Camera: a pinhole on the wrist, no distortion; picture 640 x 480 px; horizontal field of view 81.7 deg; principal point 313.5 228.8 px. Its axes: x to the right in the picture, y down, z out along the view. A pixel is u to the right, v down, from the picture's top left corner.
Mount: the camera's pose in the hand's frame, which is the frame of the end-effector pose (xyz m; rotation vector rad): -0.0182 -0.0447 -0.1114 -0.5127 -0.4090 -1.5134
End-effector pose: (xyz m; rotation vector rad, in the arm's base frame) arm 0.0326 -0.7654 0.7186 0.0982 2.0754 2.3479
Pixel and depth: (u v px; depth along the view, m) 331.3 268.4 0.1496
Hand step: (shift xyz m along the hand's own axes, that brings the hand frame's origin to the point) 0.0070 0.0322 0.0156
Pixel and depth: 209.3 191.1 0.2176
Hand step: -0.0287 0.1273 0.0365
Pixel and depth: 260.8 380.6 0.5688
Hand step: 0.2469 0.3356 0.3004
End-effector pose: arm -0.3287 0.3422 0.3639 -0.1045 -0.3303 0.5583
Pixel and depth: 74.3 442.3 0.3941
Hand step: 0.2259 0.3832 0.0595
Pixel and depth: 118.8 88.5 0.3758
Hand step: -0.1427 0.3301 0.0998
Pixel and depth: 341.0 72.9 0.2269
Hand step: -0.0994 0.0684 0.0923
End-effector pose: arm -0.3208 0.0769 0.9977 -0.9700 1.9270 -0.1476
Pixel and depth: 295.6 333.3 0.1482
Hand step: 0.0323 0.0430 0.0049
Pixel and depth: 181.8 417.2 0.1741
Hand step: 0.0792 0.1024 -0.0071
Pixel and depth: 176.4 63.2 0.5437
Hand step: -0.2333 0.4277 0.2435
